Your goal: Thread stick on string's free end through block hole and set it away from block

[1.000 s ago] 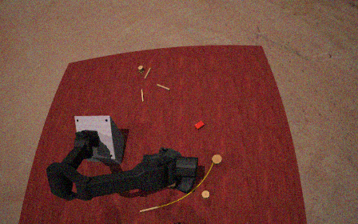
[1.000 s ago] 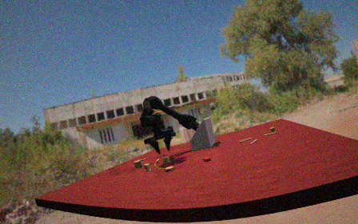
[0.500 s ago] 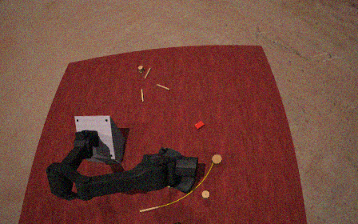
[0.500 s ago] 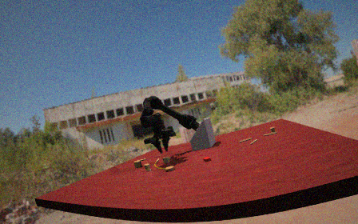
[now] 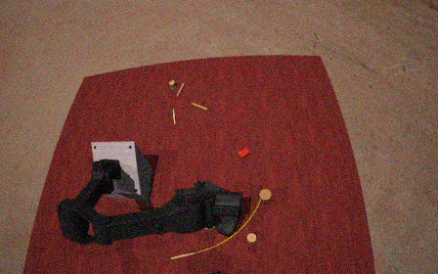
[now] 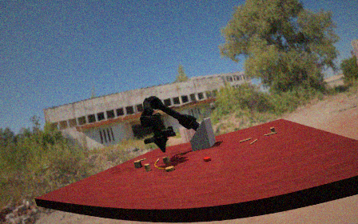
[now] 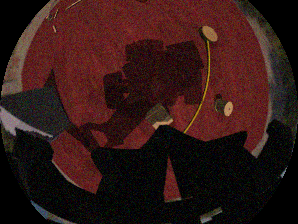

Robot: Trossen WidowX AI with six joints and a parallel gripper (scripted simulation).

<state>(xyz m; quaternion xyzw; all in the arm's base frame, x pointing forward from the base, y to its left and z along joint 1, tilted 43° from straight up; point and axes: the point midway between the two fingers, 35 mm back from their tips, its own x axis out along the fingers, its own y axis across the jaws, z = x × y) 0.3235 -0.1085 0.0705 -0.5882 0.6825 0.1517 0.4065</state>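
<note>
Right now my gripper tip is 110 mm to the left of the thin wooden stick, 70 mm past it and 60 mm above it. Also, from my gripper tip: red cube (260 mm to the left, 100 mm ahead, 50 mm below); then round wooden button (170 mm ahead, 110 mm to the left, 50 mm below).
</note>
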